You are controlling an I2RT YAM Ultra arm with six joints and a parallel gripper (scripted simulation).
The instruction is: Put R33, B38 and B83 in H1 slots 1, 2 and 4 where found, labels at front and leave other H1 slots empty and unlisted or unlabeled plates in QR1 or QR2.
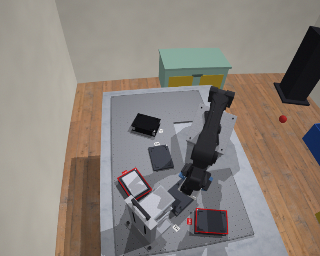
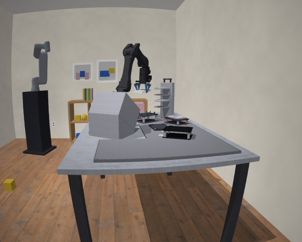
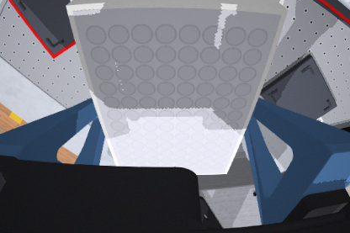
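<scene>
My hand is 210 mm above the quarantine nest QR2, 120 mm past it and 100 mm to the right of it. The rest, counted from my hand: RG label (240 mm below, 100 mm to the right, 40 mm behind); then regrip nest RG (190 mm below, 40 mm ahead, 20 mm to the right); then white 96-well plate (10 mm above).
</scene>
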